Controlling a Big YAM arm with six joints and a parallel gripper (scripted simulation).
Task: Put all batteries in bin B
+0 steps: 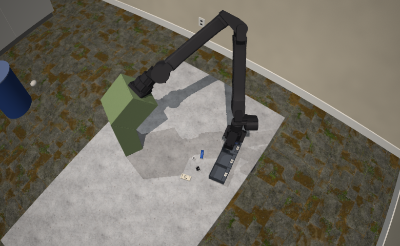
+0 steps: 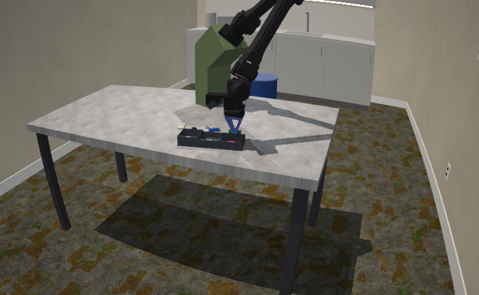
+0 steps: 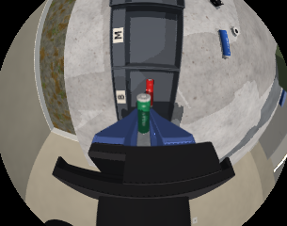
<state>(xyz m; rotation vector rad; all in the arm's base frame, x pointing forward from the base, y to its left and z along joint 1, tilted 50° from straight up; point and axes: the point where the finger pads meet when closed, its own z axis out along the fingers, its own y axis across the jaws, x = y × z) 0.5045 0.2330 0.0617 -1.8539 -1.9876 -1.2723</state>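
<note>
My hand is 50 mm above the red battery, 10 mm to the left of it and 10 mm past it. Also, from my hand: green battery (right at my hand); blue battery (140 mm to the right, 100 mm behind, 50 mm below); dark three-compartment bin (90 mm to the right, 40 mm below, 20 mm ahead).
</note>
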